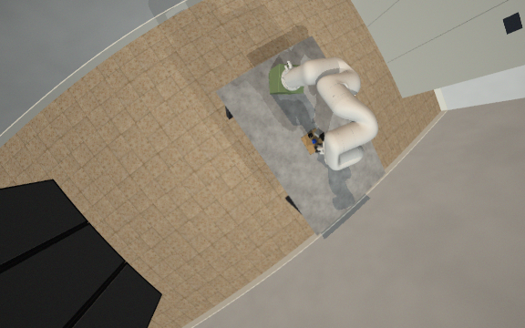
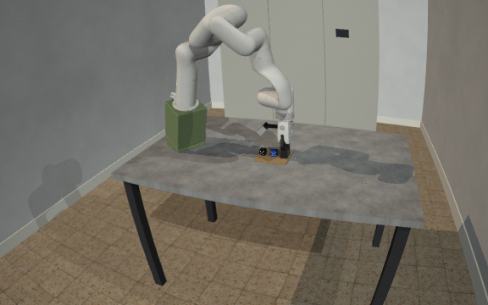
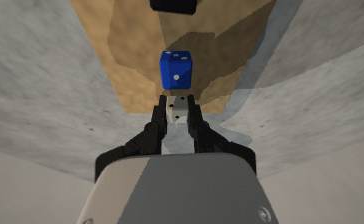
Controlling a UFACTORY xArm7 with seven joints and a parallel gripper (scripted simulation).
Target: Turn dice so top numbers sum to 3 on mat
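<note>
Right now my hand is 10 mm above the white die. The rest, counted from my hand: tan mat 50 mm behind, 20 mm below; blue die 50 mm behind, 10 mm below; black die 100 mm behind, 10 mm below.
</note>
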